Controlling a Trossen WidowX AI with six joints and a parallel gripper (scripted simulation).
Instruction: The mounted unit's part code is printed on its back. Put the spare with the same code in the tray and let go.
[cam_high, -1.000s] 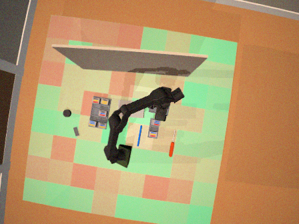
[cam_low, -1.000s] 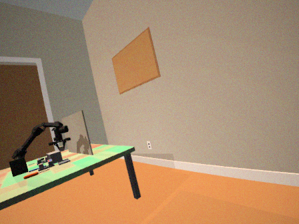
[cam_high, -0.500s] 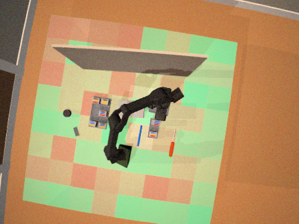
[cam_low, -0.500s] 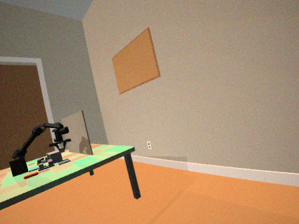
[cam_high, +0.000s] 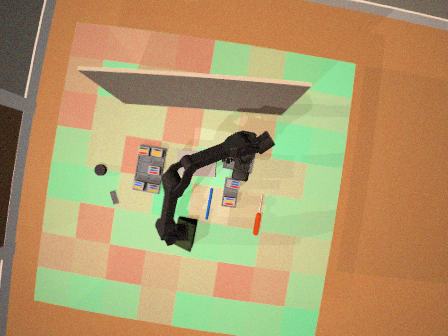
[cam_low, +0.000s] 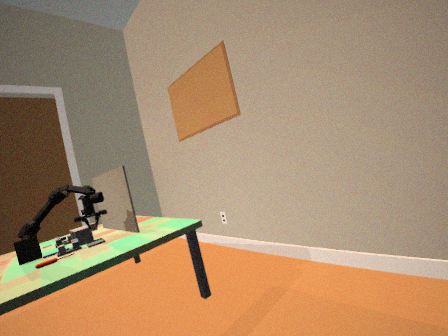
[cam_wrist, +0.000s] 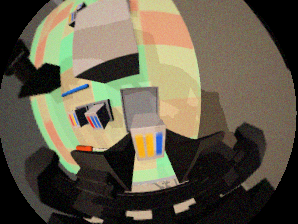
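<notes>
The tray is 90 mm below my gripper tip, 10 mm to the left of it and 10 mm behind it. From my gripper tip the other things lie so: blue marker pen (200 mm behind, 140 mm to the left, 90 mm below); then grey spare block (20 mm above); then mounted unit (200 mm to the left, 40 mm below, 30 mm behind).
</notes>
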